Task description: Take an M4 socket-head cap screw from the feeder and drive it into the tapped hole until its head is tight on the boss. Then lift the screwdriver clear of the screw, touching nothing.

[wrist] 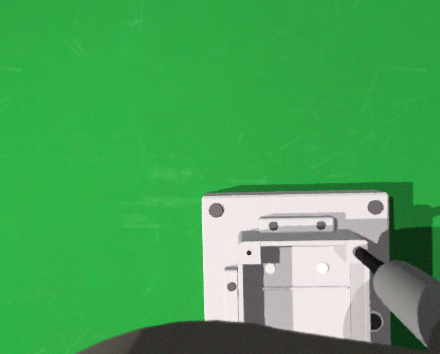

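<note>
The screwdriver (369,259), a grey body with a thin black bit, reaches in from the lower right in the wrist view. Its tip is at the top right corner boss (354,246) of the pale open-topped housing (305,243). The bit covers the hole there. A small grey rounded edge shows at the tip, but I cannot tell whether it is a screw head, or whether tip and boss touch. Another corner boss (255,246), at the housing's top left, has a small dark hole (249,253). The feeder does not show.
The housing sits on a white fixture plate (220,240) with grey round bolts at its upper corners. A stop block (297,222) lies behind the housing and a side block (231,276) on its left. Green table top (110,150) surrounds the plate. A dark curved part (215,337) covers the bottom edge.
</note>
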